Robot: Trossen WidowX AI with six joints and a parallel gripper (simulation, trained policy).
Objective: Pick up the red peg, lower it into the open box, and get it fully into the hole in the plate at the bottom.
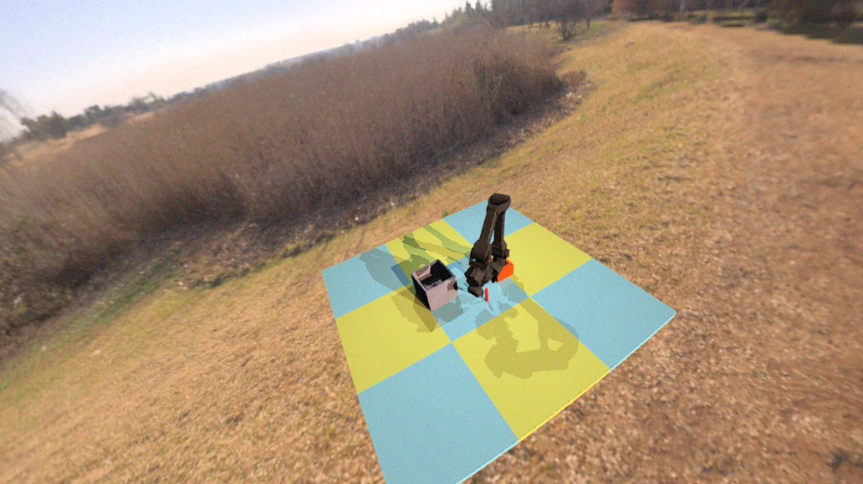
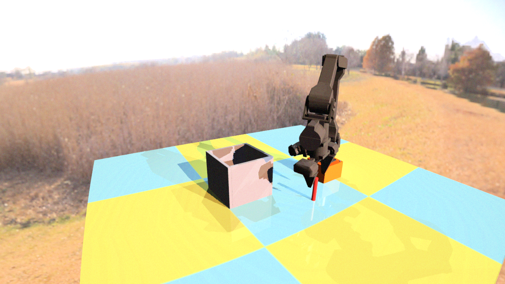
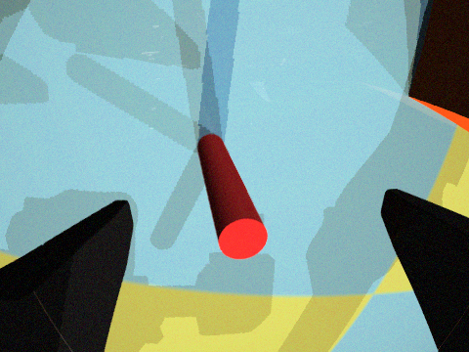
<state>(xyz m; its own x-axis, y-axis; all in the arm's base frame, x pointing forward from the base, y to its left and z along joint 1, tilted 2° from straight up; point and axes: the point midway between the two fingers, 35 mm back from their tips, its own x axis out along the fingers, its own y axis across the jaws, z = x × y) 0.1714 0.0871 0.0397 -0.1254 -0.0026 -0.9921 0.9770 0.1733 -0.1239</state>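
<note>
My gripper tip is now 10 mm short of the red peg and 30 mm above it.
</note>
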